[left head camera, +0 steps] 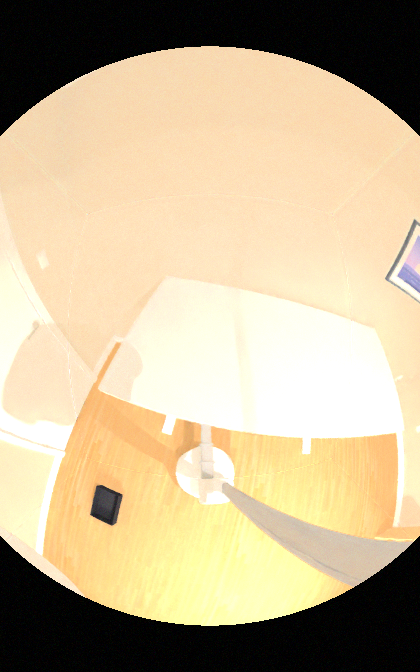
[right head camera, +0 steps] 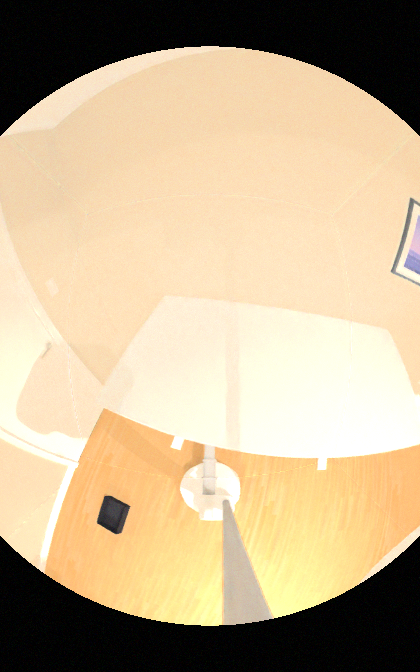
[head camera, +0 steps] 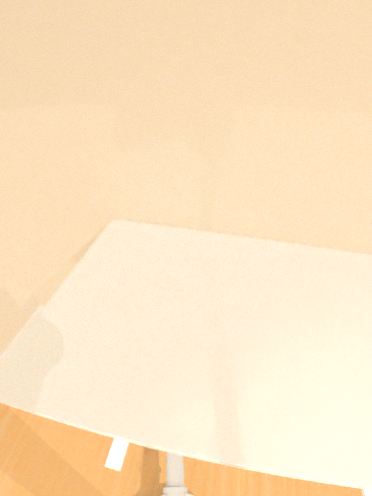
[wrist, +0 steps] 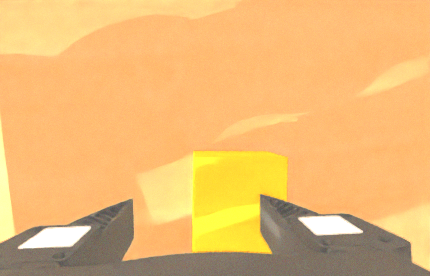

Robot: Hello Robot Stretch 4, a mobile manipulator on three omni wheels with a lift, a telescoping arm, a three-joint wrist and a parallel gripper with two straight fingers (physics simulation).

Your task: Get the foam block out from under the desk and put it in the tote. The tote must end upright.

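Places are measured from the robot's base along level axes (x ahead, y left, z up), in metres.
Pixels of known places: gripper, fingertip midpoint: (wrist: 197, 215).
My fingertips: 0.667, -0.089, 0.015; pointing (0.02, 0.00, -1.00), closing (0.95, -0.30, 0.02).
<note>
Ahead of a thing's pixels: the offset from my fingertips to its top centre, as dx, dy, dz. Level surfaces: height alone.
The yellow foam block @(+0.023, -0.016, +0.003) (wrist: 225, 200) lies on the floor, right of centre between the fingers in the wrist view. The right fingertip overlaps its lower right part in that view. My gripper (wrist: 197, 215) is open and holds nothing; whether a finger touches the block I cannot tell. The block and gripper are hidden in the head views, where my arm (head camera: 175, 470) (left head camera: 206, 450) (right head camera: 209, 470) runs under the white desk @(dz +0.908) (head camera: 150, 325) (left head camera: 300, 375) (right head camera: 300, 390). The black tote @(-1.064, +0.865, +0.058) (left head camera: 106, 505) (right head camera: 113, 515) stands upright on the floor at the lower left of both side head views.
White desk legs (head camera: 116, 454) (left head camera: 306, 445) (right head camera: 322, 464) show below the desk's front edge, on either side of my arm in the side head views. My grey mast (left head camera: 310, 540) (right head camera: 240, 565) crosses the lower right. Walls stand behind the desk and on the left.
</note>
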